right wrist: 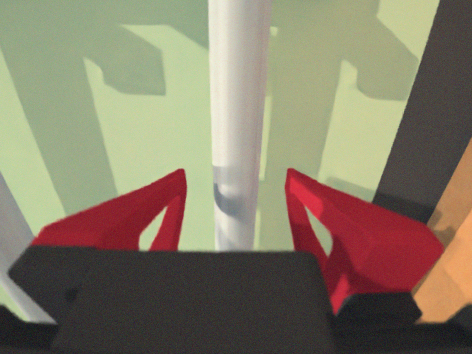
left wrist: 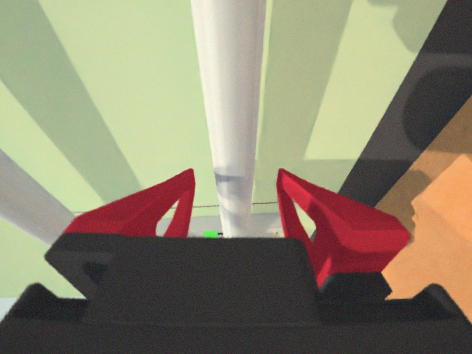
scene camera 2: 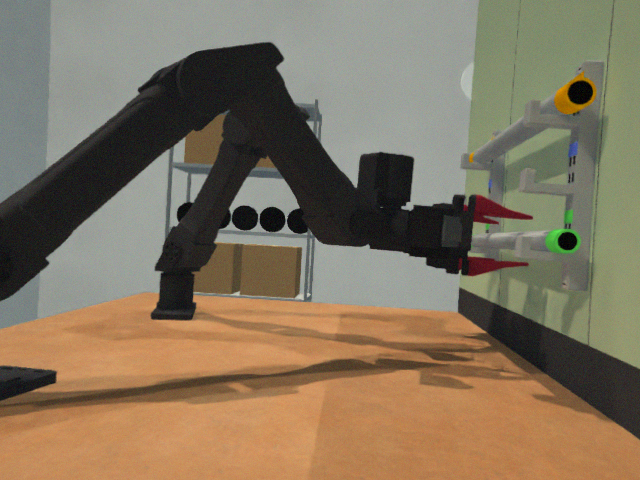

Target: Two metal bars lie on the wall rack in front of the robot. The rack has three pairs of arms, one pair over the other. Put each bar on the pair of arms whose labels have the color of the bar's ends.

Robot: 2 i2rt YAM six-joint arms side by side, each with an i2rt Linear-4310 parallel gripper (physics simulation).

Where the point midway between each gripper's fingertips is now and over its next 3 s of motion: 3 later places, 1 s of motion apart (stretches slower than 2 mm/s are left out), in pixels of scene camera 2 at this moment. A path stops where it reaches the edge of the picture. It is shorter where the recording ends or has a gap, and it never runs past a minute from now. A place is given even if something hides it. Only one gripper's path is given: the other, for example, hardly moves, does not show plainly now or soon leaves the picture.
The right gripper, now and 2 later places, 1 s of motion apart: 529, 241; 463, 239; 437, 128
